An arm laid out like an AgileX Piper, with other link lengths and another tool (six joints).
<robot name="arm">
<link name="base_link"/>
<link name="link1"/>
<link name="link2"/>
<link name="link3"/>
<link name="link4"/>
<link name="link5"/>
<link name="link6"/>
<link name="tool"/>
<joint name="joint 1" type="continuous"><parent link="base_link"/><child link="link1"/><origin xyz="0.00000 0.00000 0.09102" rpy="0.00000 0.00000 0.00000"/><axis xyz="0 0 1"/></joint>
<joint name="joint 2" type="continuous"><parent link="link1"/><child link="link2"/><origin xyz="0.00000 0.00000 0.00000" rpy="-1.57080 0.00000 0.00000"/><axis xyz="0 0 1"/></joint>
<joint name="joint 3" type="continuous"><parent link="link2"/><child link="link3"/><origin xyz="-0.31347 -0.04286 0.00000" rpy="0.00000 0.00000 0.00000"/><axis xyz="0 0 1"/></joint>
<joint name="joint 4" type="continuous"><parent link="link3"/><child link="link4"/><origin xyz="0.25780 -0.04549 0.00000" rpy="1.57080 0.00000 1.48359"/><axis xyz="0 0 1"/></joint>
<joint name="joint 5" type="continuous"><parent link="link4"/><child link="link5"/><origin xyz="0.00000 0.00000 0.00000" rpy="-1.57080 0.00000 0.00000"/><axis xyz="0 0 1"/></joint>
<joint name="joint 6" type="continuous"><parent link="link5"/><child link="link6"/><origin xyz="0.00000 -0.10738 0.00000" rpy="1.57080 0.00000 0.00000"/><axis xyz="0 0 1"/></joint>
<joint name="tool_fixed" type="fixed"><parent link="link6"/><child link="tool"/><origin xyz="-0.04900 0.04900 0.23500" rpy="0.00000 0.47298 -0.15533"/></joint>
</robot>
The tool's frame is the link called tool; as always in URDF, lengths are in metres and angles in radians. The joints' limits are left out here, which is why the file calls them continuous.
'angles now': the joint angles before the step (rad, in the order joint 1, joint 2, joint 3, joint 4, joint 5, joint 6). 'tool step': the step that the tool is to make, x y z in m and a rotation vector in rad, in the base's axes. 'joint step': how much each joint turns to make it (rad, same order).
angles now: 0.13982 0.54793 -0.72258 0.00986 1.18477 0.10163
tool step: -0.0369 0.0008 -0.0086 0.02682 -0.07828 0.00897
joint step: -0.00048 -0.23698 0.09989 0.01892 0.05590 -0.00296
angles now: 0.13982 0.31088 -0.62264 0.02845 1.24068 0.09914
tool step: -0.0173 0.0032 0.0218 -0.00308 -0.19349 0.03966
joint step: -0.00023 -0.24138 0.05381 0.00943 -0.00200 -0.05219
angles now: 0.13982 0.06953 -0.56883 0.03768 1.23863 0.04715
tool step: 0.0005 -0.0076 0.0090 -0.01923 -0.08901 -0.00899
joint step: 0.00000 -0.08704 0.02966 -0.02672 -0.02782 -0.01221
